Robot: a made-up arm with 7 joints.
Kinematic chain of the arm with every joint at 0, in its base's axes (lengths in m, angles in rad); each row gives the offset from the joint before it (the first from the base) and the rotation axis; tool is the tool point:
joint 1: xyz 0 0 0 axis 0 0.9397 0.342
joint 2: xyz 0 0 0 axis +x
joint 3: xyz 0 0 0 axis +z
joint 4: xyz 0.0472 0 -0.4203 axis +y
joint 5: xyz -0.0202 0 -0.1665 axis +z
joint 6: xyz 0 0 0 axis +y
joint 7: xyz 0 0 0 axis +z
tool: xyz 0 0 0
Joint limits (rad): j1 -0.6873..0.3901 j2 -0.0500..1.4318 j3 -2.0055..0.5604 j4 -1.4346..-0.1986 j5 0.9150..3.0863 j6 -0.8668..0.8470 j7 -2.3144..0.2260
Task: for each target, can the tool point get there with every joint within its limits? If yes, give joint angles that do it. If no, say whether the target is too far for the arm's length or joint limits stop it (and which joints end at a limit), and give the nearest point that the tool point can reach.
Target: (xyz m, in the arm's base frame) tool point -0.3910 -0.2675 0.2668
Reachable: no: joint limits stop it (at a limit: joint 1, joint 2, joint 3, joint 4) | nearest point -0.2157 -0.2334 -0.3964 | short by 0.687 m
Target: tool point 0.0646 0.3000 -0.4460
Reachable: yes | joints 0.2442 0.5505 0.1504 -1.1509 1.9073 -0.0775 0.0029
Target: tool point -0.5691 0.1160 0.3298
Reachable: no: too far | nearest point -0.2279 0.4108 -0.1936 | short by 0.691 m
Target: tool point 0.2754 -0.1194 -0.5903
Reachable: no: too far | nearest point 0.2456 -0.1065 -0.5265 | short by 0.072 m
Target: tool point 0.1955 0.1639 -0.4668
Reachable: yes | joints 0.0025 0.2932 0.1113 -1.2383 1.3294 0.5481 -1.3061
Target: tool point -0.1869 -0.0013 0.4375
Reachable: no: joint limits stop it (at a limit: joint 1, joint 2, joint 3, joint 4) | nearest point 0.2125 0.4262 0.1772 | short by 0.640 m
